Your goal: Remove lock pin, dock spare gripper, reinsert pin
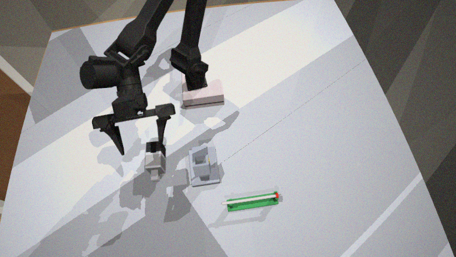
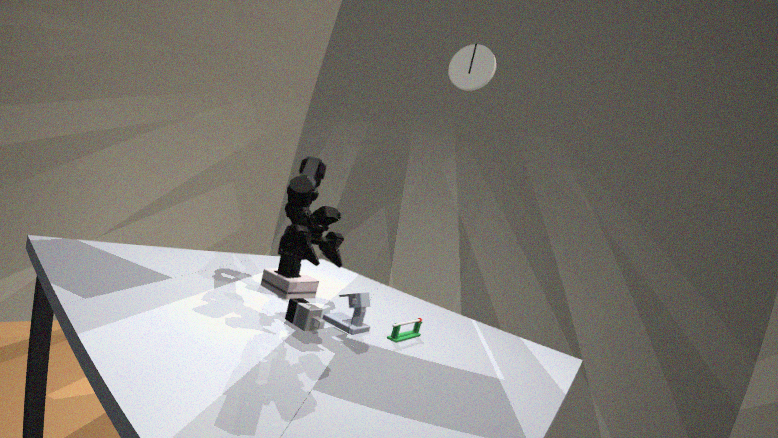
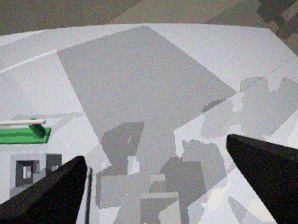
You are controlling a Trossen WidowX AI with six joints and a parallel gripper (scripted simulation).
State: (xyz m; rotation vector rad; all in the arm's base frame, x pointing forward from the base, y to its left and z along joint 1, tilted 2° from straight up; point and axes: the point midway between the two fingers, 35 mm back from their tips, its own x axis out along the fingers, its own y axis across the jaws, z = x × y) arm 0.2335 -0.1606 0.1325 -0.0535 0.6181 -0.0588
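The spare gripper is 140 mm below my gripper tip and 30 mm behind it. The rest, counted from my gripper tip: green cradle: 240 mm to the left, 150 mm below, 150 mm ahead; then grey mount: 130 mm to the left, 120 mm below, 20 mm ahead.
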